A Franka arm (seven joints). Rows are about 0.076 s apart.
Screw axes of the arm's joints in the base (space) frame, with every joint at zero. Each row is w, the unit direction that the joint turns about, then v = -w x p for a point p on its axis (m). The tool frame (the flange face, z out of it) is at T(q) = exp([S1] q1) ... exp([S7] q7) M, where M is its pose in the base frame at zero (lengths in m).
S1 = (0, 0, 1, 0, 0, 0)
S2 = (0, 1, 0, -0.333, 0, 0)
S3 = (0, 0, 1, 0, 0, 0)
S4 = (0, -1, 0, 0.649, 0, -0.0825)
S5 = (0, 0, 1, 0, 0, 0)
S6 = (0, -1, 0, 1.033, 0, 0)
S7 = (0, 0, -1, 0, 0.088, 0)
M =
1 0 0 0.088
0 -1 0 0
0 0 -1 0.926
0 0 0 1
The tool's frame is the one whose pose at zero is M.
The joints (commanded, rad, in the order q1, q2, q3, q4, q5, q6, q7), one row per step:
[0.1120, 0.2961, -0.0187, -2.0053, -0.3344, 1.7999, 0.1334]
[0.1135, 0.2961, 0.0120, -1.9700, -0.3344, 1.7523, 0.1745]
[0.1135, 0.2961, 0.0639, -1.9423, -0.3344, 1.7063, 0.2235]
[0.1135, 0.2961, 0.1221, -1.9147, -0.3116, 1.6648, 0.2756]
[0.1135, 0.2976, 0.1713, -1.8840, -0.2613, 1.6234, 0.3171]
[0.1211, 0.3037, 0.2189, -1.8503, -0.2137, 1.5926, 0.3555]
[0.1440, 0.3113, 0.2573, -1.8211, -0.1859, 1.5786, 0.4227]
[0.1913, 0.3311, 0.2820, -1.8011, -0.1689, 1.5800, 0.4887]
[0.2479, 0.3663, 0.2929, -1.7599, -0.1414, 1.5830, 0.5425]
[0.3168, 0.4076, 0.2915, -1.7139, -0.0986, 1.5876, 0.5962]
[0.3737, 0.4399, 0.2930, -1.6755, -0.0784, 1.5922, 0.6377]
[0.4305, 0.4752, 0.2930, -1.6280, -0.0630, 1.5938, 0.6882]
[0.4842, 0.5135, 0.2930, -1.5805, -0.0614, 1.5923, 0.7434]
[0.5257, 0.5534, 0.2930, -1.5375, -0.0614, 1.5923, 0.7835]
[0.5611, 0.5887, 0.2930, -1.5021, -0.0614, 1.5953, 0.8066]
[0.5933, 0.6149, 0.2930, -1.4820, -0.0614, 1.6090, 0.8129]
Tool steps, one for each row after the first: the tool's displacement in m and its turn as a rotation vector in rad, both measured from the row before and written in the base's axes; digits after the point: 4 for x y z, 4 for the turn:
[0.0042, 0.0160, 0.0119, -0.0193, -0.0057, -0.0152]
[0.0001, 0.0263, 0.0094, -0.0169, -0.0027, -0.0025]
[-0.0024, 0.0317, 0.0096, 0.0028, -0.0039, -0.0114]
[-0.0037, 0.0295, 0.0099, 0.0269, 0.0069, -0.0259]
[-0.0042, 0.0333, 0.0095, 0.0311, 0.0038, -0.0119]
[-0.0058, 0.0354, 0.0078, 0.0072, -0.0173, -0.0158]
[-0.0107, 0.0403, -0.0023, -0.0015, -0.0120, 0.0038]
[-0.0078, 0.0409, -0.0031, 0.0149, -0.0074, 0.0024]
[-0.0109, 0.0429, -0.0054, 0.0227, 0.0030, -0.0058]
[-0.0113, 0.0351, -0.0033, 0.0110, -0.0044, 0.0071]
[-0.0111, 0.0343, -0.0018, 0.0060, -0.0100, -0.0013]
[-0.0116, 0.0310, -0.0041, -0.0076, -0.0135, -0.0021]
[-0.0089, 0.0244, -0.0072, -0.0054, -0.0067, -0.0003]
[-0.0087, 0.0206, -0.0077, 0.0001, -0.0027, 0.0091]
[-0.0103, 0.0179, -0.0080, 0.0081, -0.0023, 0.0218]

